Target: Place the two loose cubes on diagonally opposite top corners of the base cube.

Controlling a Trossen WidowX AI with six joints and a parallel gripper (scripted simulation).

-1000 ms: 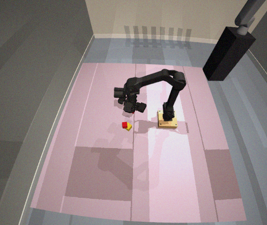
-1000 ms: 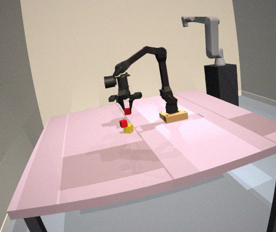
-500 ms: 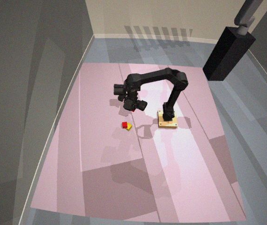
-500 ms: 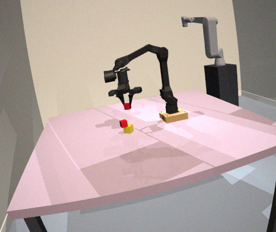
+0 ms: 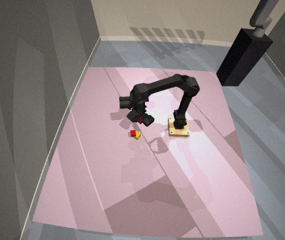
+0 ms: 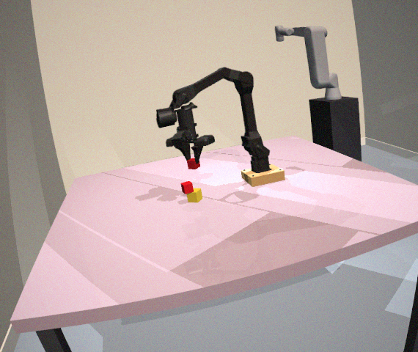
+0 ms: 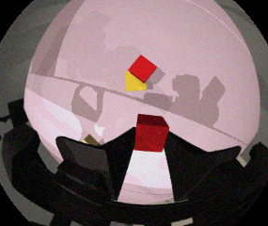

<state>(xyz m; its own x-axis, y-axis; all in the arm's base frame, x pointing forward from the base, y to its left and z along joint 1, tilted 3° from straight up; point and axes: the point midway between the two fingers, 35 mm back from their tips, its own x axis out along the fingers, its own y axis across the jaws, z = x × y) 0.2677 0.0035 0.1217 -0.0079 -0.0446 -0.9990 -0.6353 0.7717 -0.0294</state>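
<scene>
My gripper tip is now 30 mm short of the yellow base cube, 60 mm to the right of it and 100 mm above it.
</scene>
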